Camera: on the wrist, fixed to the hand. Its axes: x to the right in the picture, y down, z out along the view.
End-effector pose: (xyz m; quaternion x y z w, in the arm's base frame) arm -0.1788 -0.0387 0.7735 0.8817 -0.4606 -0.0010 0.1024
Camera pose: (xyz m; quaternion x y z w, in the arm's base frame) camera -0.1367 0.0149 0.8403 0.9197 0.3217 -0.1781 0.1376
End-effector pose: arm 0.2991 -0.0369 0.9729 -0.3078 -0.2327 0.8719 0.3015
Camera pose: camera 0.3807 0.0085 0.9532 -0.0205 -0.4943 0.3645 0.7889
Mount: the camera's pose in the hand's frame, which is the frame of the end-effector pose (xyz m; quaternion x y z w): -0.0131 -0.0518 -0.0791 -0.1095 -0.0598 -0.7253 0.6770
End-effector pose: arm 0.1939 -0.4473 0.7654 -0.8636 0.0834 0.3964 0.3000
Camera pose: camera 0.2551 -0.4530 0.8384 -0.6543 -0.6313 0.1116 0.4011
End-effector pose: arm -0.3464 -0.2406 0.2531 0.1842 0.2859 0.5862 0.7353
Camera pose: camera -0.3595 -0.2710 0.1636 -0.1281 0.2190 -0.1162 0.9603
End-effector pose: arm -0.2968 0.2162 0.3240 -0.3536 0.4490 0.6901 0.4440
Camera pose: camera -0.2369 0.1490 0.2924 -0.5724 -0.0546 0.2155 0.7893
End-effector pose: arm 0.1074 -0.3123 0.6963 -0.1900 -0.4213 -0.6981 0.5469
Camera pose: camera 0.0793 -0.3649 0.6218 -0.0753 0.3793 0.9041 0.1821
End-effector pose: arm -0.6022 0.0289 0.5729 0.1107 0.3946 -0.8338 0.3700
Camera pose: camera -0.6380 0.1159 0.5565 0.3016 -0.4166 0.7962 0.3185
